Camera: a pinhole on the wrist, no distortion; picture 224 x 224 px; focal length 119.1 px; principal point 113.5 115.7 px. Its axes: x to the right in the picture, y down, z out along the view. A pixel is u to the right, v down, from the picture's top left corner.
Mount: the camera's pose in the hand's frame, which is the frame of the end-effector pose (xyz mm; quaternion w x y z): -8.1 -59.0 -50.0 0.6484 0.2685 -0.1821 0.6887
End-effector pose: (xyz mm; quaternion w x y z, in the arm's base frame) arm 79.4 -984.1 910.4 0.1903 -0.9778 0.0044 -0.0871
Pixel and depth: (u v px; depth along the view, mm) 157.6 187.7 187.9
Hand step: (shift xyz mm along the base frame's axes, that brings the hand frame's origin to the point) -72.1 177.9 -107.3
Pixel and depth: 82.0 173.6 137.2
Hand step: -51.4 181.7 17.3
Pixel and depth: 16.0 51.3 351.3
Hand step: 222.0 448.9 186.7
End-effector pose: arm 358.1 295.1 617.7 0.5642 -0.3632 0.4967 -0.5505
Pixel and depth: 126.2 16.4 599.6
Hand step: 257.1 -654.7 316.4
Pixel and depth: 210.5 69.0 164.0
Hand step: 128.8 -101.2 68.4
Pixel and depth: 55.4 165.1 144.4
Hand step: -23.2 15.6 212.3
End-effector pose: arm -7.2 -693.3 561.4 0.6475 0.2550 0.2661 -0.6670
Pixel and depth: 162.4 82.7 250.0
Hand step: -122.6 -203.9 87.4
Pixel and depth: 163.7 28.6 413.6
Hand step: -149.2 -489.6 24.6
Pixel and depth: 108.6 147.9 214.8
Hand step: -198.3 -51.4 117.5
